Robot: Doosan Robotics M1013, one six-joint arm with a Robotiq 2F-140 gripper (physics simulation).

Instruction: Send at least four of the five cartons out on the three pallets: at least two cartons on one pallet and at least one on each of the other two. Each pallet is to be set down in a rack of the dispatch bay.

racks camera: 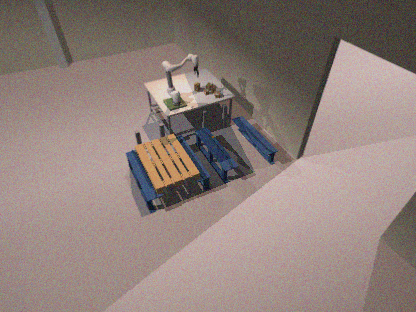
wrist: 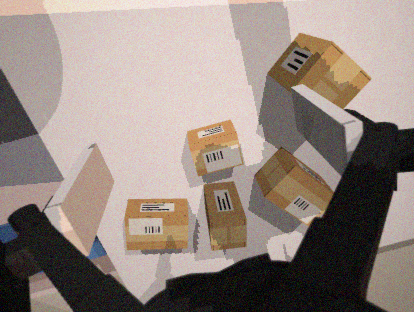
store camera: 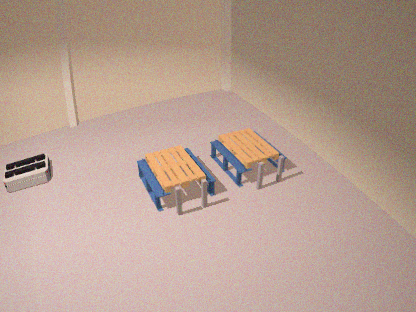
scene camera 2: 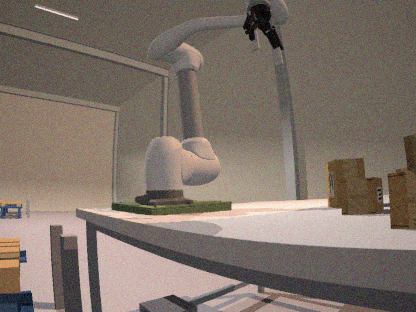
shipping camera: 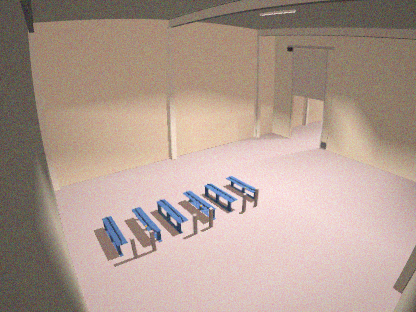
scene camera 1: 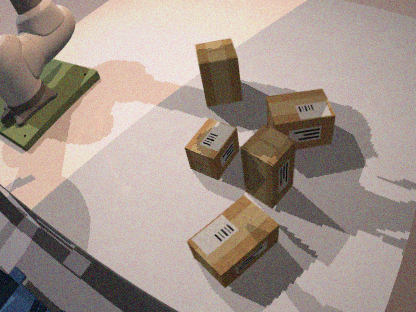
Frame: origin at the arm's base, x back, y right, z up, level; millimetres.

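Seen in the pictures: gripper, fingertip midpoint: (racks camera: 196, 75) (wrist: 198, 136) (scene camera 2: 268, 57); arm's base, origin of the base link: (racks camera: 176, 102) (scene camera 2: 164, 203) (scene camera 1: 30, 102).
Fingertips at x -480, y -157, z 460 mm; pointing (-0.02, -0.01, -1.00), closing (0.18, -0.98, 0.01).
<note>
Offsets run from my fingertips to a thing's top centre.
My gripper (scene camera 2: 267, 49) (racks camera: 196, 73) (wrist: 198, 136) is open, high above the table. Cartons stand apart from any pallet: an upright one @[dz -338, dx -79, dy -257 mm] (scene camera 1: 220, 75) (wrist: 320, 70) nearest the arm, a small one @[dz -413, dx -231, dy -50 mm] (scene camera 1: 212, 147) (wrist: 215, 147), a tall one @[dz -337, dx -393, dy -56 mm] (scene camera 1: 268, 167) (wrist: 225, 215), a wide one @[dz -391, dx -358, dy -241 mm] (scene camera 1: 300, 120) (wrist: 287, 185) partly behind a finger in the wrist view, and a long one @[dz -417, dx -430, dy +111 mm] (scene camera 1: 233, 240) (wrist: 156, 225). One bare pallet (racks camera: 177, 183) rests in a blue rack near the table. Two bare pallets (store camera: 167, 150) (store camera: 242, 134) rest in store racks. The dispatch racks (shipping camera: 114, 231) (shipping camera: 172, 214) (shipping camera: 220, 194) hold no pallet.
The arm stands on a green base plate (scene camera 1: 75, 90) (scene camera 2: 215, 206) on the table (scene camera 2: 300, 255). More blue rack beams (racks camera: 215, 150) (racks camera: 255, 140) stand beside the pallet rack. A white vehicle (store camera: 27, 179) is left of the store racks. Posts (store camera: 178, 200) stand before them.
</note>
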